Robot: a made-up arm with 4 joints.
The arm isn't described. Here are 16 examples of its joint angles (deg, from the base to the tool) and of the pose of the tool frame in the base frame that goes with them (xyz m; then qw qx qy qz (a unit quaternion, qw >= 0)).
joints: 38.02 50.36 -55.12 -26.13
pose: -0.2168 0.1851 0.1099 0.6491 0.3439 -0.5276 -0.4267
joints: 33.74 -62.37 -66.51 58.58
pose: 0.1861 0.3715 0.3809 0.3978 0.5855 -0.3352 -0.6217
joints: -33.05 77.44 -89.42 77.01
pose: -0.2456 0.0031 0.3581 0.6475 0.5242 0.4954 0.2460
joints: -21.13 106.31 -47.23 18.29
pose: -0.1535 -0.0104 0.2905 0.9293 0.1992 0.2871 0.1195
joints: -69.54 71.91 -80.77 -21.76
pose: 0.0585 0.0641 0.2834 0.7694 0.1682 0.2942 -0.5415
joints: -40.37 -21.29 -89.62 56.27
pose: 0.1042 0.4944 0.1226 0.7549 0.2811 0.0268 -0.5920
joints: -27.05 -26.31 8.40 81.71
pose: 0.3580 0.4200 0.0966 0.2988 0.1943 0.6144 -0.7039
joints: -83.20 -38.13 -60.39 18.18
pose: 0.1659 0.3710 -0.1030 0.4846 -0.4029 0.1219 -0.7668
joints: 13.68 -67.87 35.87 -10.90
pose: 0.2810 0.0946 0.2050 0.1589 -0.1823 0.4247 -0.8724
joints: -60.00 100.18 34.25 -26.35
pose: -0.0122 0.1755 0.2531 0.9000 -0.3523 0.1006 0.2361
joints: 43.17 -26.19 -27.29 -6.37
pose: 0.0180 0.3174 0.2978 0.3730 0.2577 -0.2392 -0.8586
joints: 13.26 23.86 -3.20 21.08
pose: -0.0468 0.4017 0.1888 0.8162 -0.0405 0.0936 -0.5687
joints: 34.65 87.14 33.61 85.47
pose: -0.3527 0.2728 -0.0115 0.8289 -0.3377 0.3792 -0.2348
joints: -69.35 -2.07 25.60 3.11
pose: 0.1270 0.3603 -0.0494 0.3287 -0.6783 0.5361 -0.3801
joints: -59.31 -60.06 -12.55 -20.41
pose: 0.2641 0.1786 -0.0762 0.0937 -0.6939 0.0772 -0.7098
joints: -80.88 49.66 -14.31 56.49
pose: 0.1359 0.3620 0.3032 0.4186 -0.1297 0.8769 -0.1977
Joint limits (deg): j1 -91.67..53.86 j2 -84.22..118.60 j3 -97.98..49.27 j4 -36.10..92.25
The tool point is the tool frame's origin. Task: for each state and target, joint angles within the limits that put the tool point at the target. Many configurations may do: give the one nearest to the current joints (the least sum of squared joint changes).
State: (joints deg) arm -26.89 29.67 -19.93 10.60
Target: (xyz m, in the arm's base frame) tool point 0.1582 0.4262 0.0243
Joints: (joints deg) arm -61.11 1.71 6.14 30.75
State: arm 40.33 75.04 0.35 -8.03
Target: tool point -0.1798 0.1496 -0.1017
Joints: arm 53.86 100.69 42.44 14.25
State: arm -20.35 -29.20 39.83 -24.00
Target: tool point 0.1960 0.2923 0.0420
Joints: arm -22.94 -6.58 46.84 -24.47
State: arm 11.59 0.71 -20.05 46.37
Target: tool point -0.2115 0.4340 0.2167
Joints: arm 17.92 26.92 -31.91 73.35
